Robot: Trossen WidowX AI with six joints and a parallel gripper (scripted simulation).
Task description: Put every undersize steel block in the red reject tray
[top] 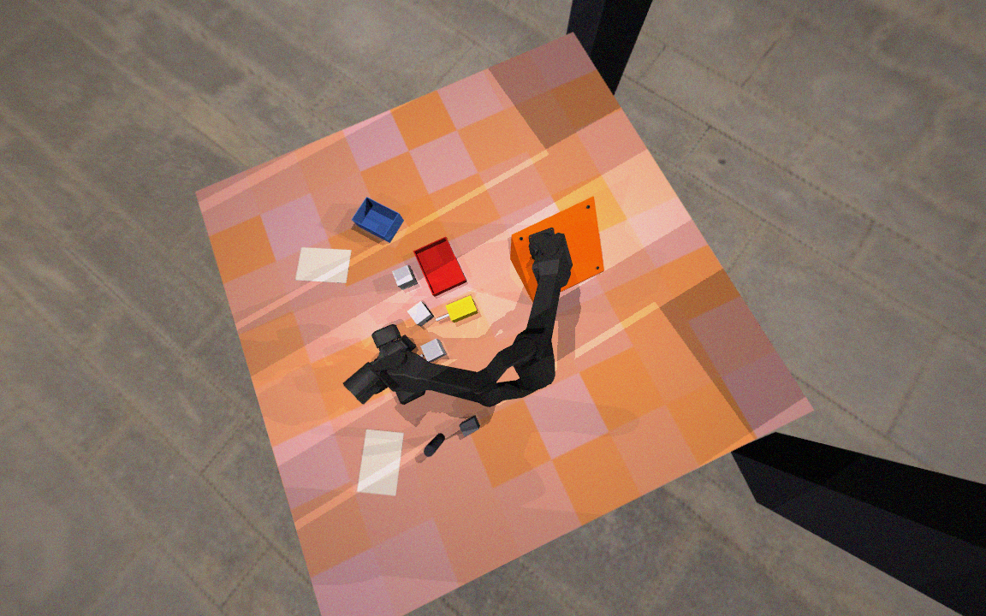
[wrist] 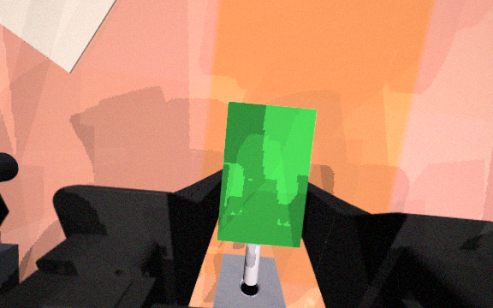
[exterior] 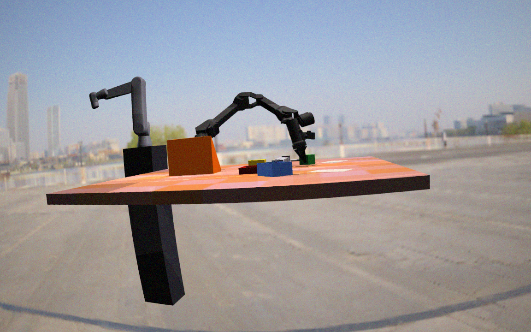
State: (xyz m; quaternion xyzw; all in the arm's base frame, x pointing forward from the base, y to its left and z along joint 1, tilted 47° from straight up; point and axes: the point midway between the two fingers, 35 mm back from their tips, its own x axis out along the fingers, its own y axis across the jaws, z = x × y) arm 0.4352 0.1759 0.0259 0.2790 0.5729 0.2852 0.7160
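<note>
The green GO gauge lies 2 cm behind my gripper tip and 1 cm above it. The rest, counted from my gripper tip: yellow gauge 18 cm behind, 8 cm to the right, 1 cm above; red reject tray 19 cm behind, 22 cm to the right, 1 cm below; small dark cube 12 cm behind, 20 cm to the left, 1 cm above.
</note>
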